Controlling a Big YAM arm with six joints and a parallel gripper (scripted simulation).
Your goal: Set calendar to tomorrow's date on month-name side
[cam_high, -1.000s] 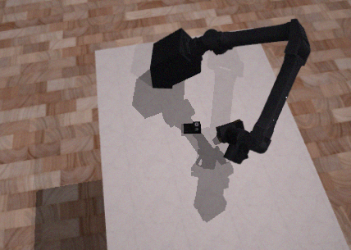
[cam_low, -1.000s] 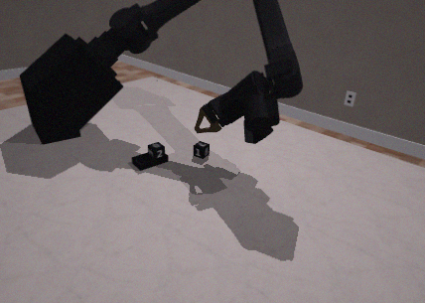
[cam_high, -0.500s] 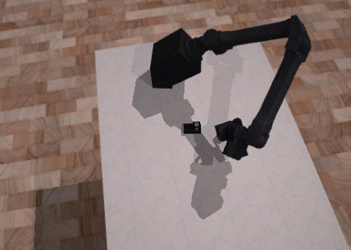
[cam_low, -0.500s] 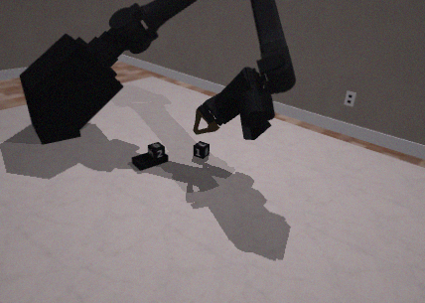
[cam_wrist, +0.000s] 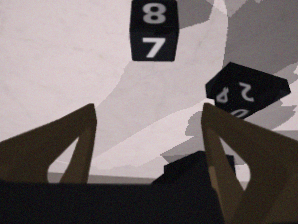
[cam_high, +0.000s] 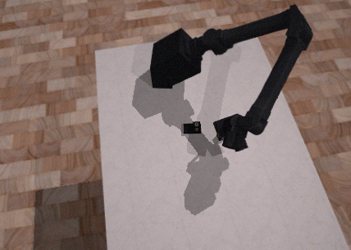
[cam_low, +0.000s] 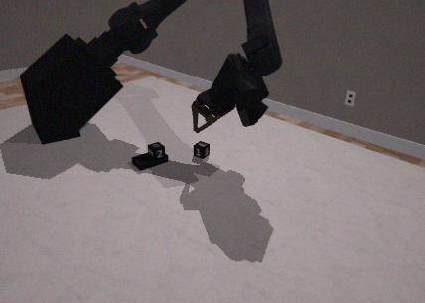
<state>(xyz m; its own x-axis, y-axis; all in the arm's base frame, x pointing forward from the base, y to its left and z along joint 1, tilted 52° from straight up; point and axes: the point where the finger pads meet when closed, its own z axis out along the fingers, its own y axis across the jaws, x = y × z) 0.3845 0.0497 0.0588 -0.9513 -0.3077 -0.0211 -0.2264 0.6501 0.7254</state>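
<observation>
The black digit cube is 70 mm below my hand. The rest, counted from my hand: black tray (60 mm behind, 120 mm to the right, 80 mm below).
</observation>
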